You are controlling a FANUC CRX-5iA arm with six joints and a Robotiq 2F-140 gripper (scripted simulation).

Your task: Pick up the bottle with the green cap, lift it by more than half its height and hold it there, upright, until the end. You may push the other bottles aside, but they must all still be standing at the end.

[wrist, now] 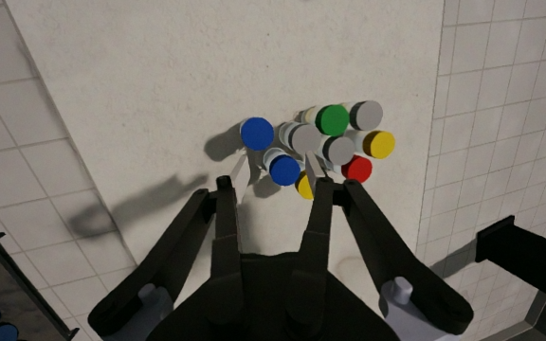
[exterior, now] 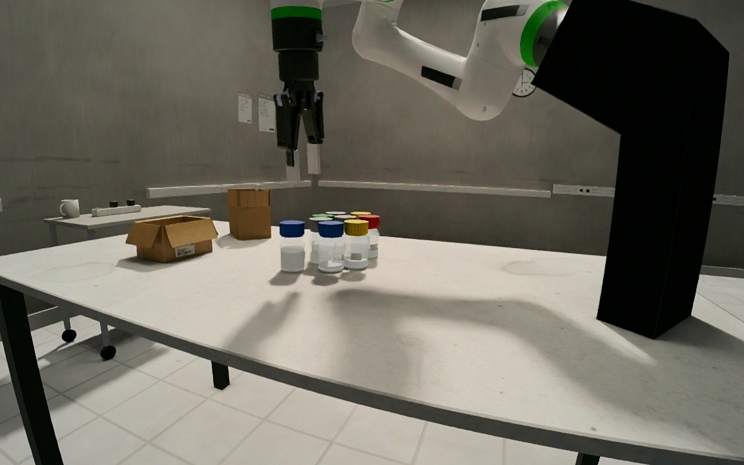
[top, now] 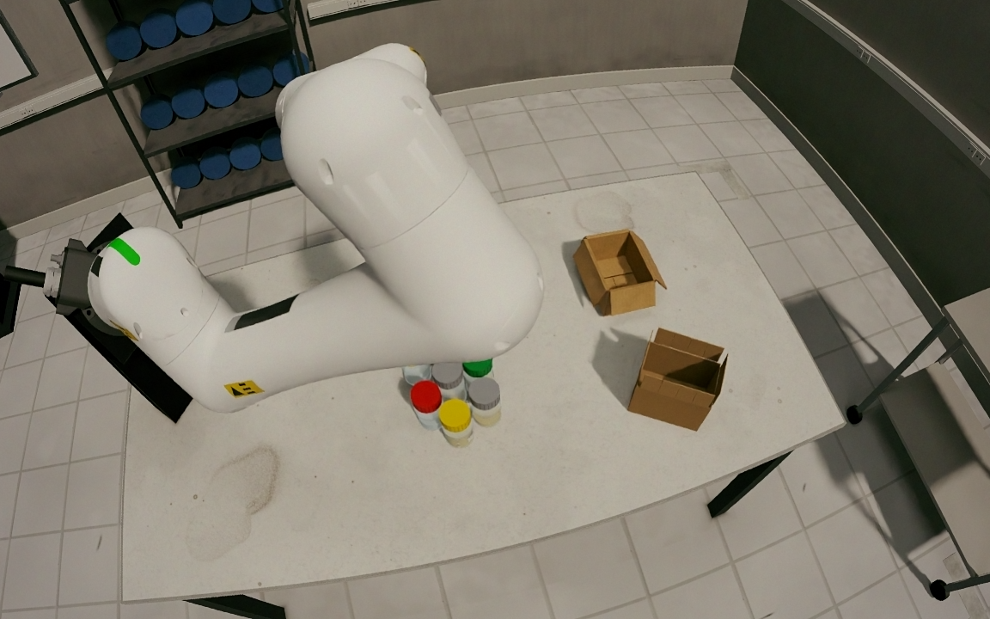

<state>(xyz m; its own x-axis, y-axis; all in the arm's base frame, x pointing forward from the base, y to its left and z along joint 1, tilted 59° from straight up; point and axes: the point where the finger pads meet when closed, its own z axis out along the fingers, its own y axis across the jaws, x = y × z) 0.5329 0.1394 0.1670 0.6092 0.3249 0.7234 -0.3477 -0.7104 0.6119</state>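
The green-capped bottle lies 14 cm to the right of my hand and 18 cm below it. From my hand the other things lie so: red-capped bottle: 11 cm behind, 17 cm to the right, 18 cm below; then blue-capped bottle: 5 cm behind, 3 cm to the right, 18 cm below; then yellow-capped bottle: 10 cm behind, 6 cm to the right, 18 cm below.
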